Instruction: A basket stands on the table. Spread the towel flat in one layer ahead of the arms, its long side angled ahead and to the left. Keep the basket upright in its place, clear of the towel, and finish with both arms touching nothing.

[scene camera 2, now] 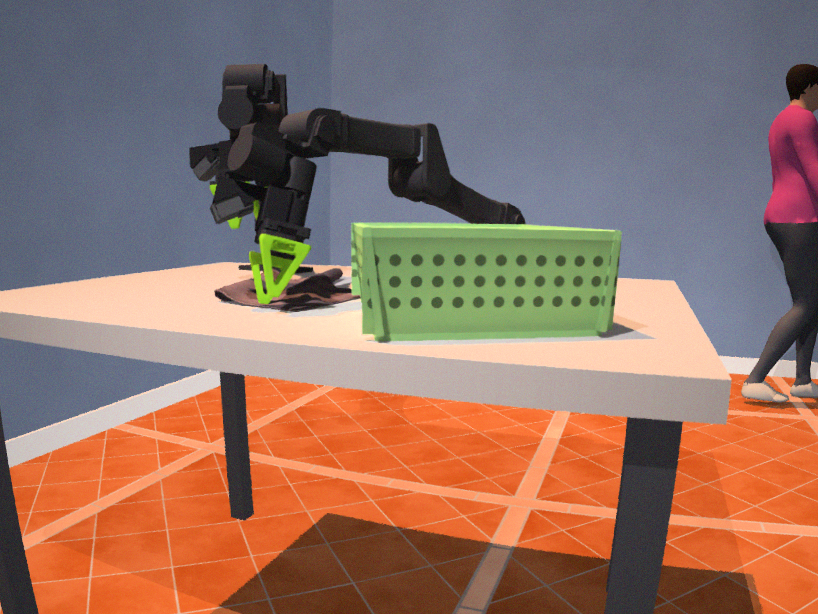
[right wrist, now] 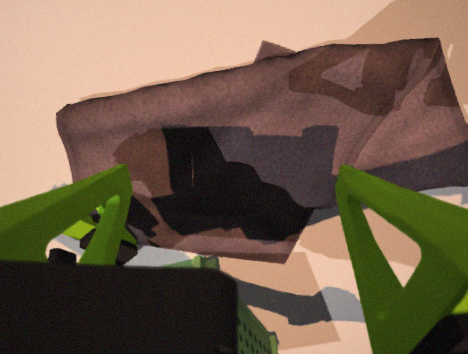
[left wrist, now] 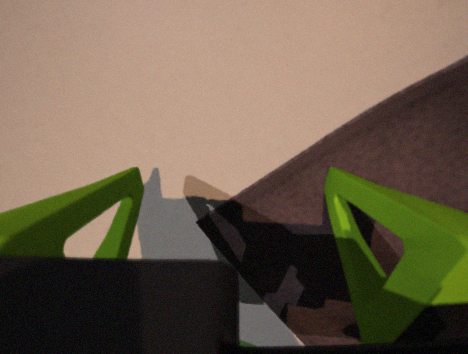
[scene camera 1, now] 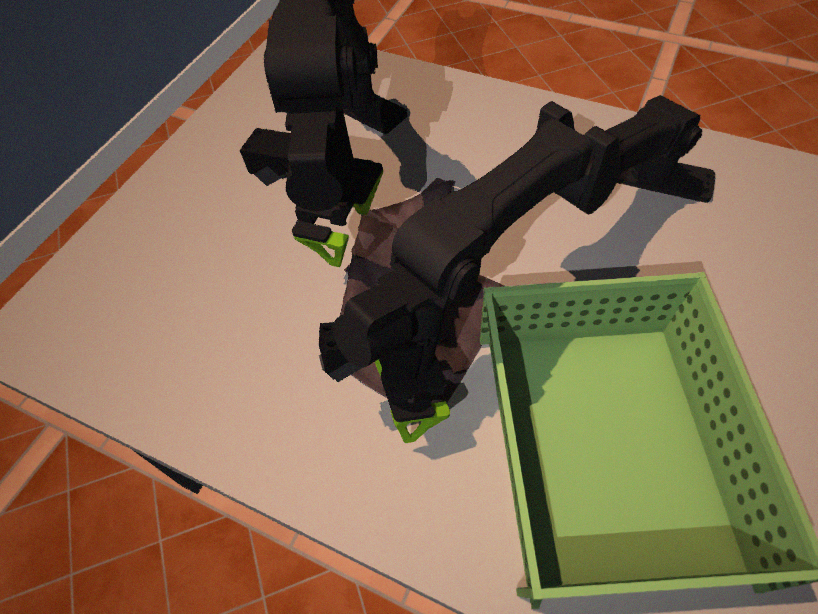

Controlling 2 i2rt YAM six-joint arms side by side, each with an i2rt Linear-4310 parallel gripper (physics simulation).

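Note:
The brown towel [scene camera 1: 383, 231] [scene camera 2: 237, 292] [left wrist: 400, 125] [right wrist: 200, 100] lies on the table left of the basket, with folds and a diagonal crease; a small corner pokes past its far edge in the right wrist view. The arms hide much of it in scene camera 1. The green basket [scene camera 1: 710, 389] [scene camera 2: 488, 317] [right wrist: 250, 330] stands upright; one towel corner is close to its near-arm corner, contact unclear. My left gripper [scene camera 1: 395, 403] [scene camera 2: 262, 297] [left wrist: 233, 177] is open, low at the towel's edge, one finger over towel, one over table. My right gripper [scene camera 1: 350, 239] [scene camera 2: 245, 220] [right wrist: 233, 176] is open, above the towel.
The pale table [scene camera 1: 198, 317] [scene camera 2: 165, 330] has its front edge at lower left in scene camera 1. The left arm [scene camera 1: 521, 178] [scene camera 2: 376, 135] reaches across above the towel. A person [scene camera 2: 789, 171] stands beyond the table at the right in scene camera 2.

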